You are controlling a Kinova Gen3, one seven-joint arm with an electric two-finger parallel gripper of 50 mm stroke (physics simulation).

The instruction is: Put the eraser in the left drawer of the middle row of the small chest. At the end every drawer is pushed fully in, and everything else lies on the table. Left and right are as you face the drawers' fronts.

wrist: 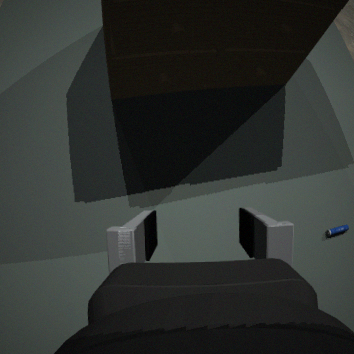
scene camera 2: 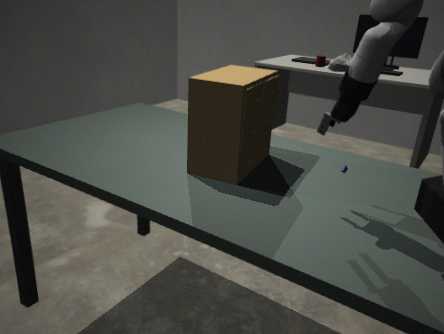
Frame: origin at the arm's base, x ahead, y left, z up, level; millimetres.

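Seen in the pictures: gripper, fingertip midpoint: (wrist: 197,226) (scene camera 2: 325,129).
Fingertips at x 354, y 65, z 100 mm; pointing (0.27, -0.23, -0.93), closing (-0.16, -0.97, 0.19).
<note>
A point is followed by its place in that frame.
The small wooden chest (scene camera 2: 214,127) (wrist: 200,35) stands upright on the table. Its drawer fronts are very dark; in the scene view they look flush, with no drawer visibly standing out. In the wrist view the lower part of the front shows, with faint knobs and drawer gaps. My gripper (scene camera 2: 324,129) @(x 354, y 65, z 100 mm) (wrist: 197,226) @(x 354, y 65, z 100 mm) is open and empty, high above the table, in front of the drawer side and apart from it. A small blue cylinder with a metallic end (scene camera 2: 344,169) @(x 321, y -198, z -108 mm) (wrist: 337,230) @(x 323, y -207, z -105 mm) lies on the table, right of my fingers in the wrist view. The eraser does not show in either view.
The table (scene camera 2: 110,145) @(x 1136, y 58, z -115 mm) (wrist: 40,300) @(x 305, y 243, z -115 mm) bears the chest and its dark shadow. The arm's base (scene camera 2: 432,200) @(x 60, y 40, z -48 mm) is at the right edge of the scene view. Behind is a white desk (scene camera 2: 280,62) with a red cup (scene camera 2: 320,61) and a monitor (scene camera 2: 412,37).
</note>
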